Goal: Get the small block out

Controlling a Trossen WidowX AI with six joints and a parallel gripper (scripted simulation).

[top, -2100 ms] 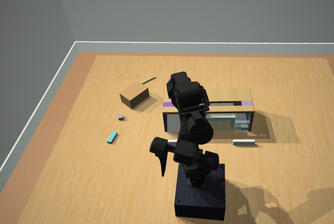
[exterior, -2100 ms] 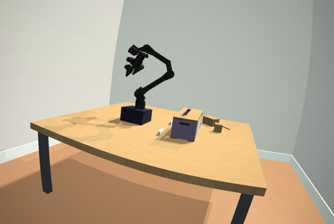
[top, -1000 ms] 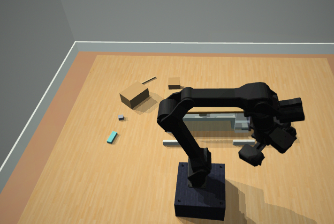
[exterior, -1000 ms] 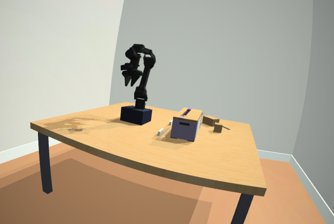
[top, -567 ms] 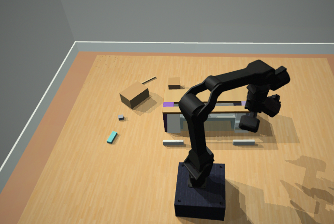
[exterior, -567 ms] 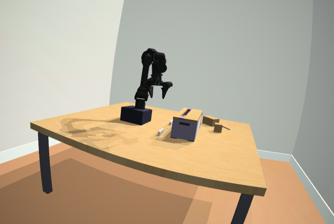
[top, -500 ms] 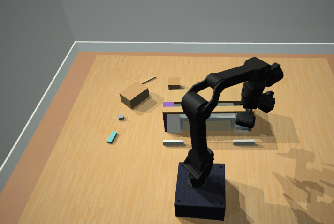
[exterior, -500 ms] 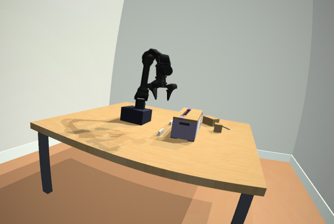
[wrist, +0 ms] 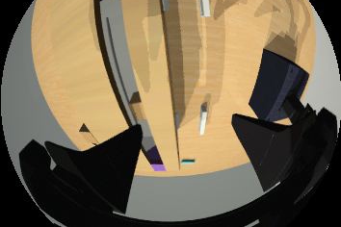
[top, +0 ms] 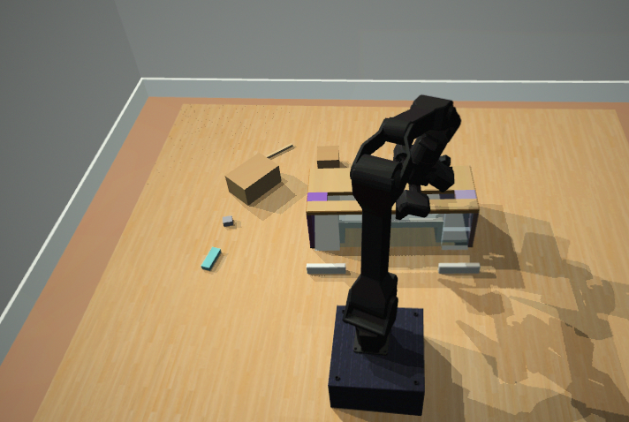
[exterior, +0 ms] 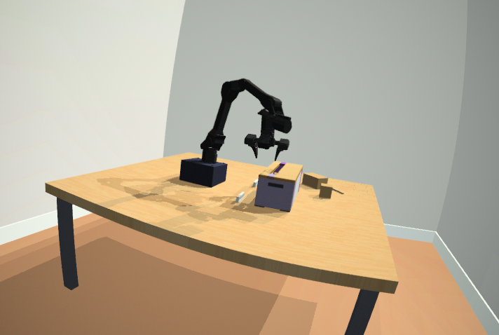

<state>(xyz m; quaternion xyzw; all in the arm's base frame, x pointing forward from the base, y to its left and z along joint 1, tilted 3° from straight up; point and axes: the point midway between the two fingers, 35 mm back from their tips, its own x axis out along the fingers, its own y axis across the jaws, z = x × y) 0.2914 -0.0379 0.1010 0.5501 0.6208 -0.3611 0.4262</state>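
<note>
The clear-fronted box is 4 cm ahead of my gripper tip, 2 cm to the left of it and 10 cm below it. Round my gripper tip: thin rod (29 cm ahead, 39 cm to the left, 16 cm below); then teal bar (8 cm behind, 43 cm to the left, 16 cm below).
</note>
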